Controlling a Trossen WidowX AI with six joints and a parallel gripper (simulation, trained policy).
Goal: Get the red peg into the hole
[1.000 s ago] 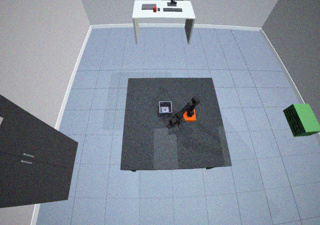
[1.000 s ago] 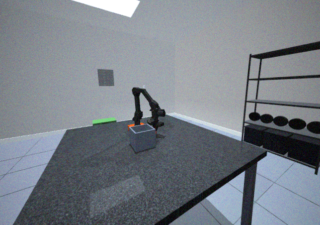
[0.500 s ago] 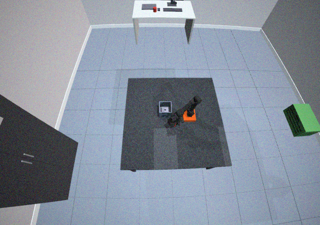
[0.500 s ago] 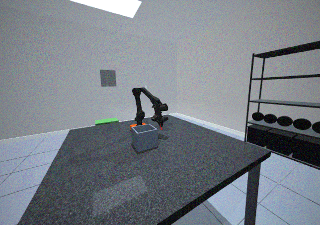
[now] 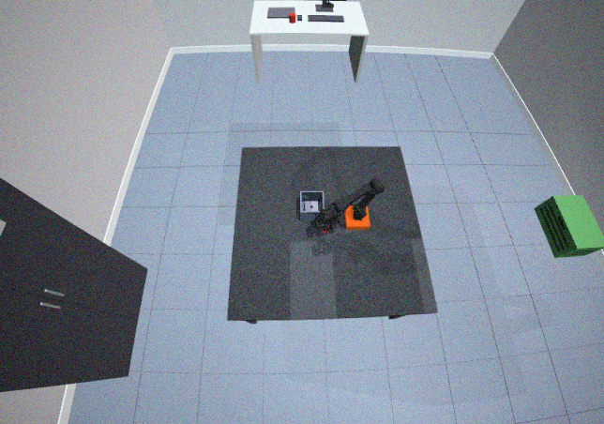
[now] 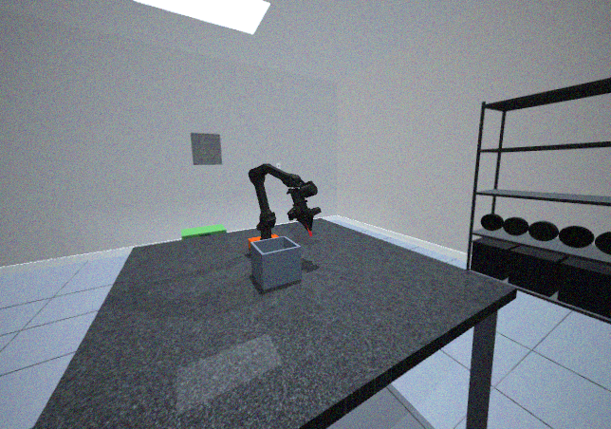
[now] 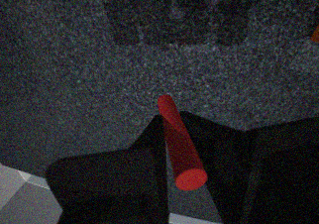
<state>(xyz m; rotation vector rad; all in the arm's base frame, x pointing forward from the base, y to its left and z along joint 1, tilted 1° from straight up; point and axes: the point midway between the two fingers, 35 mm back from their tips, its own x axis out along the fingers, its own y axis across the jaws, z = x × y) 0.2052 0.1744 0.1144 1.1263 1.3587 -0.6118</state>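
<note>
The plate is 11 cm ahead of my gripper tip, 19 cm to the right of it and 10 cm below it. The rest, counted from my gripper tip: red peg: 1 cm above.
</note>
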